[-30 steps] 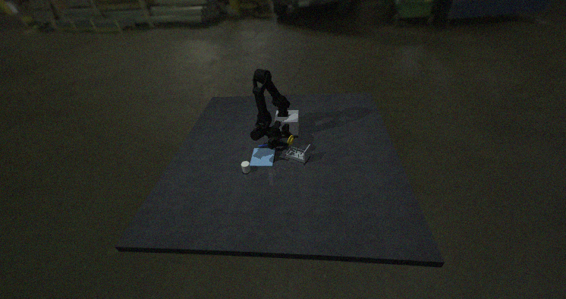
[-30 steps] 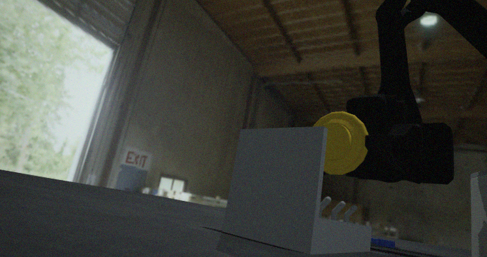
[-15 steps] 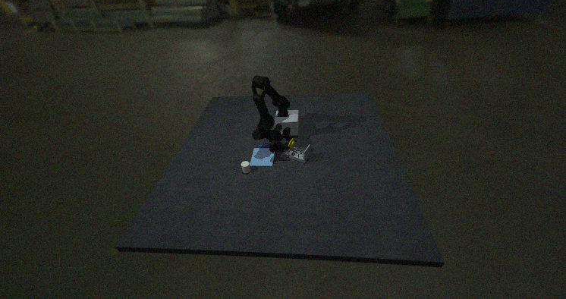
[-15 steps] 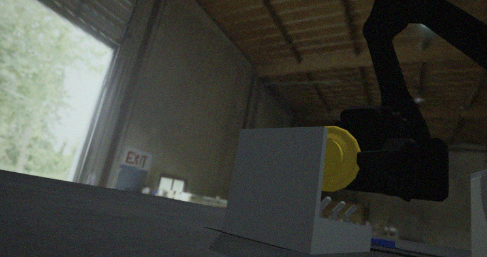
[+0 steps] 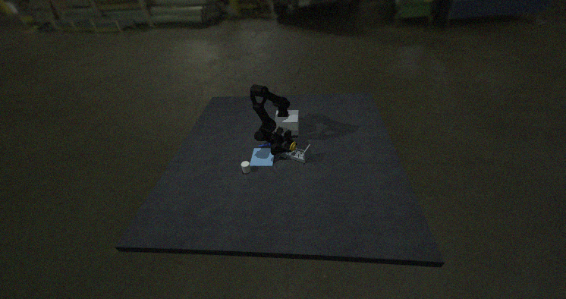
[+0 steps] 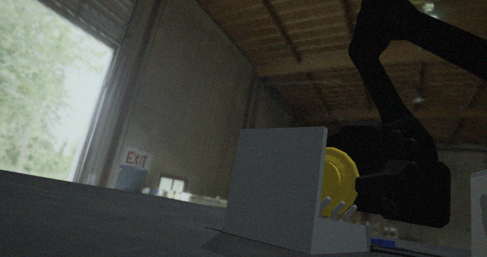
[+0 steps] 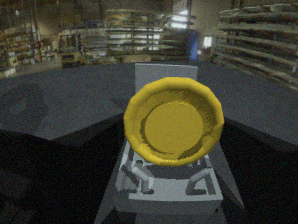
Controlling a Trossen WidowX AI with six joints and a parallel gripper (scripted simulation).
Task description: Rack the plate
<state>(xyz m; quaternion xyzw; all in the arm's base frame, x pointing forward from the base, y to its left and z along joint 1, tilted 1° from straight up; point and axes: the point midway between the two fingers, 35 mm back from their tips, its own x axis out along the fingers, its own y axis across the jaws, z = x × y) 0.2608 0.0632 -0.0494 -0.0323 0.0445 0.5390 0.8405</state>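
The white dish rack is 3 cm below my gripper tip, 2 cm to the left of it and 1 cm ahead of it. Round my gripper tip: white cup: 25 cm to the right, 13 cm ahead, 3 cm below; light blue mat: 18 cm to the right, 5 cm below, 3 cm ahead; yellow plate: 1 cm to the right.
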